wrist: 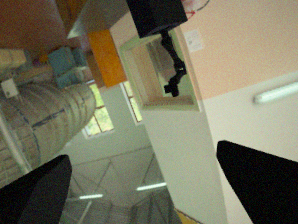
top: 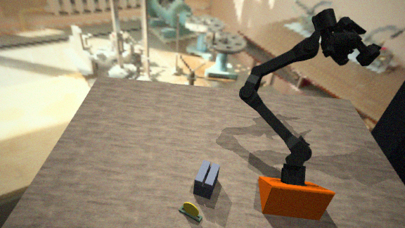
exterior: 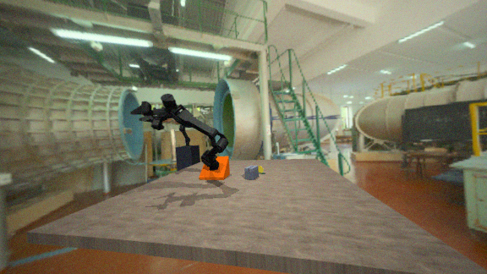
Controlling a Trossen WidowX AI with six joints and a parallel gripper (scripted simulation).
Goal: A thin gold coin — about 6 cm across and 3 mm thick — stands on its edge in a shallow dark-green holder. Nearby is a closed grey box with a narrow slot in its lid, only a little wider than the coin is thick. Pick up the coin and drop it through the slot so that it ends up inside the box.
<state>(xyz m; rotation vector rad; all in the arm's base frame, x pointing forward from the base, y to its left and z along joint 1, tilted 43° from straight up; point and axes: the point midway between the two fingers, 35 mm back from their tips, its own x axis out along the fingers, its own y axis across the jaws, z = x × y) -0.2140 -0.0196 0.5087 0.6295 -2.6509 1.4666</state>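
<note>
My gripper tip is 58 cm short of the gold coin, 46 cm to the right of it and 40 cm above it.
</note>
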